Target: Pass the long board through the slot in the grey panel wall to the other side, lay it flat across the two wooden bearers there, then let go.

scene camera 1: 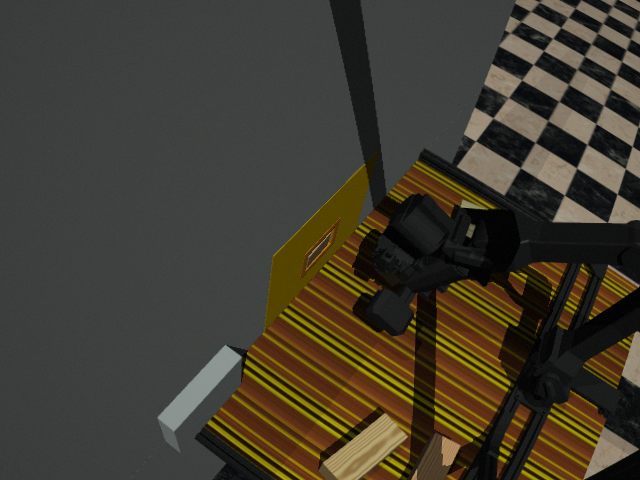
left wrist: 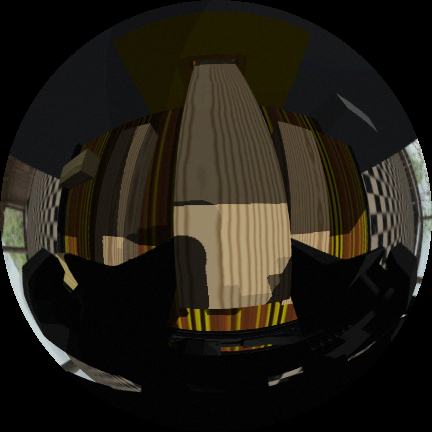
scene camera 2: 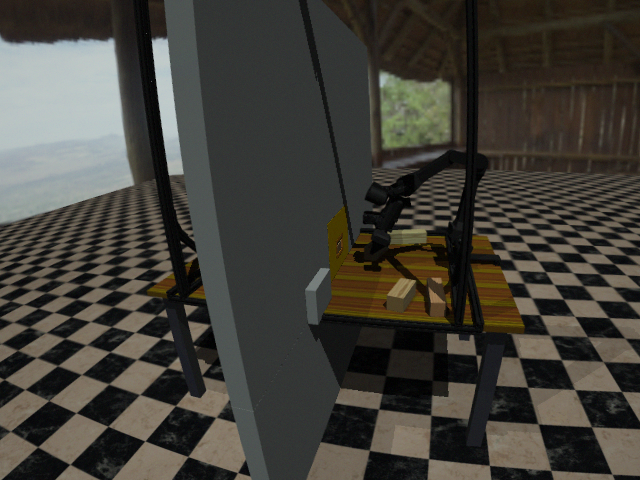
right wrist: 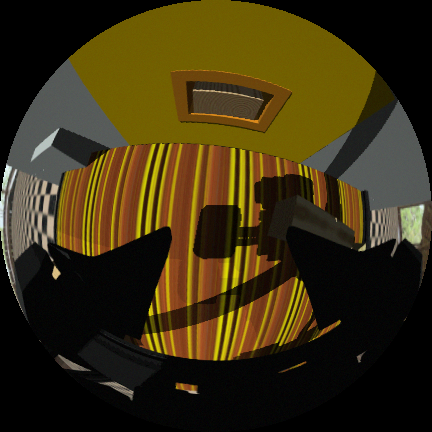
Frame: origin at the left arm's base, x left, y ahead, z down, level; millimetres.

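Seen in the pictures: left gripper, fingertip midpoint: (left wrist: 230, 239); right gripper, fingertip midpoint: (scene camera 1: 382, 286) (scene camera 2: 371, 248) (right wrist: 230, 232); left arm's base, origin of the base link: (left wrist: 198, 351); right arm's base, origin of the base link: (scene camera 1: 535, 392).
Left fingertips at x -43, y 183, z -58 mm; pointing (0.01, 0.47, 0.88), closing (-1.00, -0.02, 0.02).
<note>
Pixels of each thing's top centre, then the offset from my left fingertips to it.
- long board, middle of its top: (left wrist: 219, 86) (right wrist: 228, 45) dx +3, dy +131, dz -32 mm
- light block, middle of its top: (scene camera 1: 366, 450) (scene camera 2: 402, 287) dx -215, dy +542, dz +30 mm
- brown block, middle of its top: (scene camera 2: 436, 289) dx -208, dy +642, dz +33 mm
- small block, middle of its top: (left wrist: 69, 167) dx +328, dy +137, dz +30 mm
The long board (left wrist: 220, 150) (right wrist: 225, 104) runs into the slot from the left arm's side. In the right wrist view its end face shows inside the slot's orange frame (right wrist: 182, 95), on the yellow patch (scene camera 1: 289, 279) (left wrist: 150, 45) of the grey wall (scene camera 1: 155, 155) (scene camera 2: 258, 155). My left gripper (left wrist: 230, 239) is shut on the board. Two wooden bearers lie below, one left (left wrist: 137, 170) and one right (left wrist: 307, 185) of the board in the left wrist view; the height between is unclear. My right gripper (right wrist: 230, 232) is open and empty over the striped table, before the slot.
A grey block (scene camera 1: 199, 387) (scene camera 2: 317, 297) (right wrist: 70, 140) juts from the wall. A light block (scene camera 1: 364, 446) (scene camera 2: 400, 297) and a brown block (scene camera 1: 439, 457) (scene camera 2: 436, 299) lie on the right arm's side. A pale block (scene camera 2: 408, 237) (right wrist: 310, 220) lies near the right gripper. A small block (left wrist: 80, 167) lies beyond one bearer.
</note>
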